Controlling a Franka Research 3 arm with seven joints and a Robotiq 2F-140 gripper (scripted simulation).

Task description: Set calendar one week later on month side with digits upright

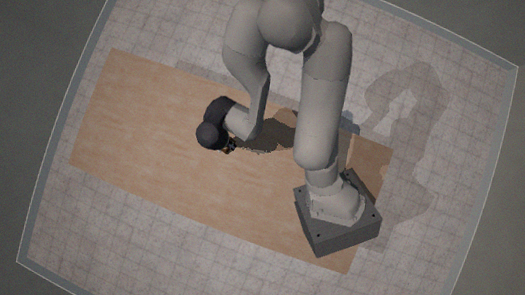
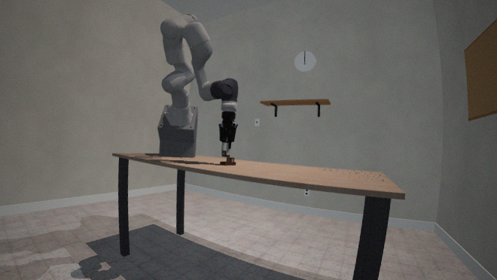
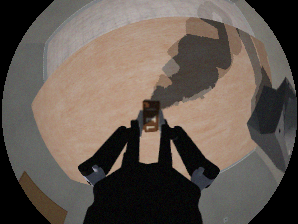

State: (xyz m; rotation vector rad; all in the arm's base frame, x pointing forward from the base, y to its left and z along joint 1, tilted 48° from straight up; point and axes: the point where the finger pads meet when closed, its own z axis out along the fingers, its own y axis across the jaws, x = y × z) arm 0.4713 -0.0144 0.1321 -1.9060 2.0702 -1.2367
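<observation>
The calendar cube lies 3 cm below my hand.
</observation>
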